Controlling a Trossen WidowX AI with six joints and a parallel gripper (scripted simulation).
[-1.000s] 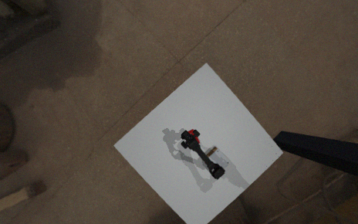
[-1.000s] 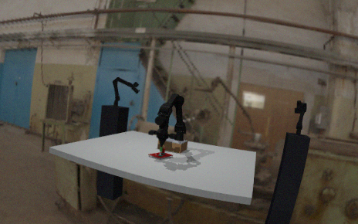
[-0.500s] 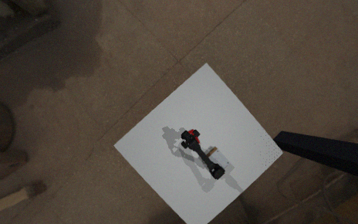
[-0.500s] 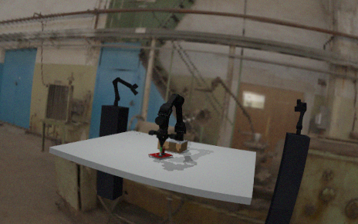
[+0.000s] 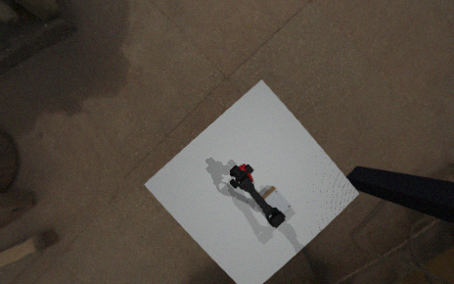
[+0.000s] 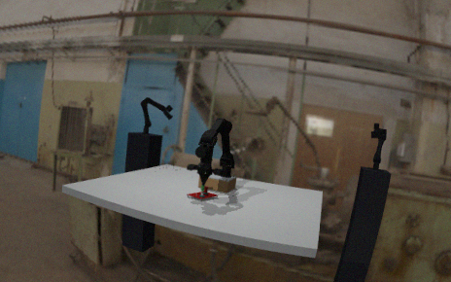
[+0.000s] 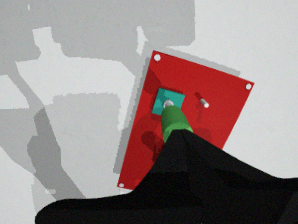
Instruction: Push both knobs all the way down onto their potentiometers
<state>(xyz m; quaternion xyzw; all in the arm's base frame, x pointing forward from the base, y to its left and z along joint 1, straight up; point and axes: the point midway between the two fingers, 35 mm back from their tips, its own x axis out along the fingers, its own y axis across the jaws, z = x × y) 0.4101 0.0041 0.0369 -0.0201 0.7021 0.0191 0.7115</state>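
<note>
The red knob lies 60 mm behind my gripper tip and 30 mm below it. Also, from my gripper tip: green knob 20 mm below.
</note>
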